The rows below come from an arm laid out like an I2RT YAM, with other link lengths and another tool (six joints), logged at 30 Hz.
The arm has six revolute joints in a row. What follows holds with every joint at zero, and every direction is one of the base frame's.
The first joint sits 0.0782 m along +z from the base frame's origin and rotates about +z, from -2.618 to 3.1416 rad.
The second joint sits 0.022 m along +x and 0.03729 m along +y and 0.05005 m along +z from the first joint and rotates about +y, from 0 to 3.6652 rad.
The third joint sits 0.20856 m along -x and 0.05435 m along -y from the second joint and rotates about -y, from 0 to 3.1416 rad.
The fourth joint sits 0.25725 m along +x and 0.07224 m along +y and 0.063 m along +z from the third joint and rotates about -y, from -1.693 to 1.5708 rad.
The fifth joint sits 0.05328 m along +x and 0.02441 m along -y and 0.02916 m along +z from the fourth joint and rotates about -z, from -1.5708 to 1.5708 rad.
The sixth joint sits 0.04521 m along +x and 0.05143 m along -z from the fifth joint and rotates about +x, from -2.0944 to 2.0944 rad.
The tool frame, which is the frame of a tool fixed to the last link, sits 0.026 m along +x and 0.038 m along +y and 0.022 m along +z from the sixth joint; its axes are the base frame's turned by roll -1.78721, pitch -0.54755 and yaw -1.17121 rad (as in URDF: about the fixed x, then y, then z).
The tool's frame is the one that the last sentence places.
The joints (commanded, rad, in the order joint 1, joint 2, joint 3, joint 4, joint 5, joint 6), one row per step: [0.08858 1.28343 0.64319 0.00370 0.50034 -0.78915]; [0.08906 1.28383 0.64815 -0.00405 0.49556 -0.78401]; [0.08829 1.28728 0.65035 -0.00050 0.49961 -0.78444]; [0.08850 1.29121 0.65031 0.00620 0.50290 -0.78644]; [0.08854 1.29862 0.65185 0.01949 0.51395 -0.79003]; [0.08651 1.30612 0.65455 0.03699 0.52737 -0.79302]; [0.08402 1.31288 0.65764 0.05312 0.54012 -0.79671]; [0.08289 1.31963 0.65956 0.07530 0.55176 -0.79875]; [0.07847 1.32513 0.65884 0.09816 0.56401 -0.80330]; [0.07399 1.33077 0.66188 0.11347 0.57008 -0.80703]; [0.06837 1.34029 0.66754 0.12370 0.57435 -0.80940]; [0.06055 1.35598 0.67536 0.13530 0.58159 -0.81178]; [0.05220 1.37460 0.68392 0.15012 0.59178 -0.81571]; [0.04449 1.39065 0.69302 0.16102 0.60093 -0.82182]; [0.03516 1.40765 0.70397 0.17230 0.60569 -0.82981]
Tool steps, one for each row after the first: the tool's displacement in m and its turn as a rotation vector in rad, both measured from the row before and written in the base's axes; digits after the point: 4 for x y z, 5 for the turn. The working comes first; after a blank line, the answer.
Tool pose at each row, in the base's axes (x y z in m, rotation vector in rad; the steps are taken from these numbers as rounded here): [0.2921 0.0599 0.1171 2.68674 -0.53040 0.90814]; [0.2923 0.0605 0.1181 2.69367 -0.53180 0.90658]; [0.2932 0.0600 0.1182 2.68877 -0.53572 0.90889]; [0.2938 0.0598 0.1176 2.68457 -0.53606 0.91147]; [0.2955 0.0590 0.1171 2.67137 -0.54144 0.91877]; [0.2980 0.0575 0.1174 2.65374 -0.55341 0.93250]; [0.3004 0.0558 0.1179 2.63631 -0.56472 0.94528]; [0.3031 0.0547 0.1187 2.61973 -0.57701 0.96575]; [0.3055 0.0525 0.1189 2.60023 -0.59085 0.98269]; [0.3077 0.0507 0.1197 2.58764 -0.60022 0.99553]; [0.3101 0.0488 0.1198 2.57815 -0.60939 1.00035]; [0.3131 0.0459 0.1189 2.56537 -0.62254 1.00023]; [0.3165 0.0425 0.1177 2.54883 -0.63690 0.99979]; [0.3195 0.0394 0.1169 2.53338 -0.64693 0.99739]; [0.3230 0.0360 0.1163 2.52036 -0.65403 0.99595]

[0.0002 0.0006 0.0010 0.00639 0.00131 0.00163]; [0.0009 -0.0005 0.0001 -0.00252 -0.00233 -0.00380]; [0.0006 -0.0002 -0.0006 -0.00320 -0.00206 -0.00139]; [0.0017 -0.0008 -0.0005 -0.00852 -0.00645 -0.00703]; [0.0025 -0.0015 0.0003 -0.00890 -0.01204 -0.01143]; [0.0024 -0.0017 0.0005 -0.00896 -0.01139 -0.01114]; [0.0027 -0.0011 0.0008 -0.00657 -0.01690 -0.00981]; [0.0024 -0.0022 0.0002 -0.00873 -0.01498 -0.01258]; [0.0022 -0.0018 0.0008 -0.00507 -0.01113 -0.00794]; [0.0024 -0.0019 0.0001 -0.00356 -0.00536 -0.00821]; [0.0030 -0.0029 -0.0009 -0.00530 -0.00277 -0.01296]; [0.0034 -0.0034 -0.0012 -0.00791 -0.00304 -0.01538]; [0.0030 -0.0031 -0.0008 -0.00900 -0.00095 -0.01298]; [0.0035 -0.0034 -0.0006 -0.00805 -0.00102 -0.01008]
